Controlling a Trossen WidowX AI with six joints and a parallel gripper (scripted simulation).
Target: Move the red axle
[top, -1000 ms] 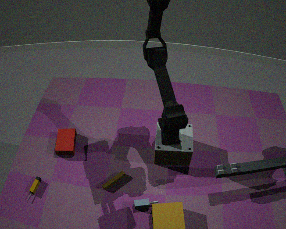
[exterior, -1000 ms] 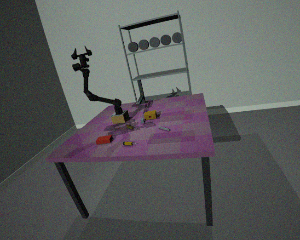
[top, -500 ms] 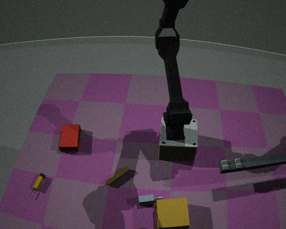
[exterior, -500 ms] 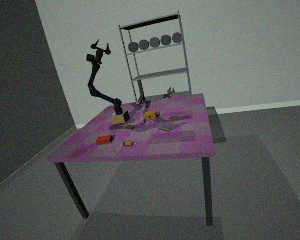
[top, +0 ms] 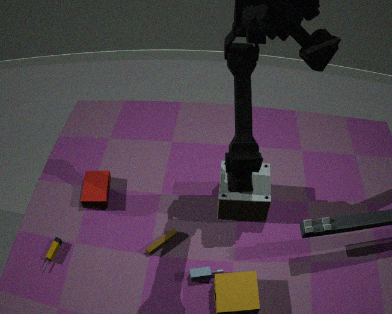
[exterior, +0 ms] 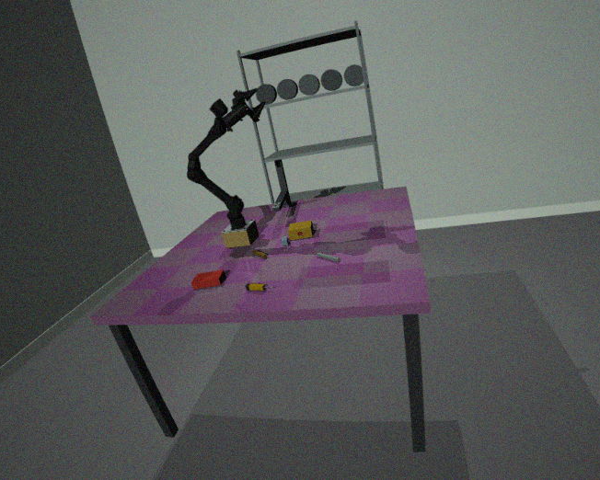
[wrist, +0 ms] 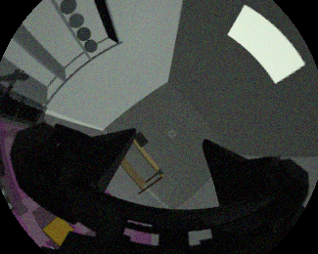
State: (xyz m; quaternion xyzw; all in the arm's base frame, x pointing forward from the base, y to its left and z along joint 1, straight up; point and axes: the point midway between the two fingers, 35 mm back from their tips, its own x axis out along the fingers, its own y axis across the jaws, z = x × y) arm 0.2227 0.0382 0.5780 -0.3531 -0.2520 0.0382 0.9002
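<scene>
Now: the grey-blue peg 67 cm below my gripper tip, 13 cm to the right of it and 1 cm behind it. The rest, counted from my gripper tip: red block (66 cm below, 46 cm to the right, 28 cm behind); brown rod (67 cm below, 25 cm to the right, 11 cm behind); yellow beam (65 cm below, 6 cm to the right, 6 cm ahead).
</scene>
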